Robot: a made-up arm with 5 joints.
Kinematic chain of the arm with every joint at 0, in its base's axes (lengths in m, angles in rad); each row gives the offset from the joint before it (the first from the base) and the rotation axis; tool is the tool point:
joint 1: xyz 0 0 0.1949 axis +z
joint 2: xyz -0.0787 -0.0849 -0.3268 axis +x
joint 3: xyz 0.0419 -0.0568 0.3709 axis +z
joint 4: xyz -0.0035 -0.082 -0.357 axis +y
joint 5: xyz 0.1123 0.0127 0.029 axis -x
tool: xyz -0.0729 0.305 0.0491
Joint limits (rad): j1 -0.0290..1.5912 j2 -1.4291..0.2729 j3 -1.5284..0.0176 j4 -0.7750..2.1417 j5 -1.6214..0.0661
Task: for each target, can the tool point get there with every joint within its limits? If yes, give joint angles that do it. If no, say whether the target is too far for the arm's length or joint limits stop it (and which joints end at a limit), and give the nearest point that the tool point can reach.
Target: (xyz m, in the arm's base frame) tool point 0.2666 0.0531 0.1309
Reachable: yes | joints 1.1583 -0.6848 -1.1540 1.0866 -0.8759
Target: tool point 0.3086 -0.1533 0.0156
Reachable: yes | joints 0.1964 -0.3773 -0.2177 1.2256 -1.3318
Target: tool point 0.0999 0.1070 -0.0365
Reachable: yes | joints 0.4094 -0.2625 -0.2423 0.6097 -0.3082
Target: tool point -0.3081 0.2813 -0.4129
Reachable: no: joint limits stop it (at a limit: joint 2, joint 3, joint 4, joint 5) | nearest point -0.2043 0.1865 -0.2356 | short by 0.226 m
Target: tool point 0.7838 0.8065 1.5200
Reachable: no: too far | nearest point 0.2335 0.1207 0.2170 | short by 1.572 m
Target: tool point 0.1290 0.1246 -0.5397
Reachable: no: joint limits stop it (at a limit: joint 1, joint 2, joint 4) | nearest point 0.2122 0.1865 -0.3761 | short by 0.194 m
